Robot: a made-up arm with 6 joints.
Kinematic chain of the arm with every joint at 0, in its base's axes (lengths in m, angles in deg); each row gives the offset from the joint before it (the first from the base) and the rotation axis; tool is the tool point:
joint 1: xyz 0 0 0.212 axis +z
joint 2: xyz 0 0 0 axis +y
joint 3: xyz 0 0 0.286 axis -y
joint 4: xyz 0 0 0 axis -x
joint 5: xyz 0.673 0 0 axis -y
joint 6: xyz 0 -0.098 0 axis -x
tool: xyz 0 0 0
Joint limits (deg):
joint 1: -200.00..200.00
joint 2: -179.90..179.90
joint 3: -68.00..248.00
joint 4: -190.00..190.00
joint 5: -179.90..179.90
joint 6: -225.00..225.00
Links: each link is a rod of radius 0.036 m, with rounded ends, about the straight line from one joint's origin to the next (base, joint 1, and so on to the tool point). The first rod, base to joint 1, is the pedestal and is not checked.
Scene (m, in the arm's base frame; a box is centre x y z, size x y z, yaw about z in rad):
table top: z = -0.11
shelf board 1: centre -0.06 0.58 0 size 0.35 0.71 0.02 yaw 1.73
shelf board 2: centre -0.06 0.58 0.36 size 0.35 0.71 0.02 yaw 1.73
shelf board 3: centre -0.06 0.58 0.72 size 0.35 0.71 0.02 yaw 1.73
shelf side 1: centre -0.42 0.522 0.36 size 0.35 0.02 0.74 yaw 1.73
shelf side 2: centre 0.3 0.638 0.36 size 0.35 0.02 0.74 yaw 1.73
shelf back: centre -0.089 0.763 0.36 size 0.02 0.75 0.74 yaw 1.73
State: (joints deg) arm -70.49 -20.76 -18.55 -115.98 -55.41 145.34
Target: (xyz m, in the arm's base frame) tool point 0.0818 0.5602 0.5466
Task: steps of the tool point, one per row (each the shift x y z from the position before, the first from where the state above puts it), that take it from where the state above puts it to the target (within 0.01 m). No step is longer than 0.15 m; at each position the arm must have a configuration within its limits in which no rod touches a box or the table.
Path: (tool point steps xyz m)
1: 0.1061 0.0992 0.0283
2: 0.0722 0.1179 0.0245
3: 0.0363 0.1258 0.0205
4: 0.0017 0.1238 0.0168
5: -0.0292 0.1127 0.0134
6: -0.0540 0.0950 0.0102
7: -0.0720 0.0729 0.0075
8: -0.0825 0.0484 0.0051
9: -0.0862 0.0242 0.0029
10: -0.0046 0.0376 0.0156
11: -0.0044 0.0468 0.0101
12: -0.0066 0.0551 0.0024
13: -0.0106 0.0619 -0.0080
14: -0.0167 0.0661 -0.0202

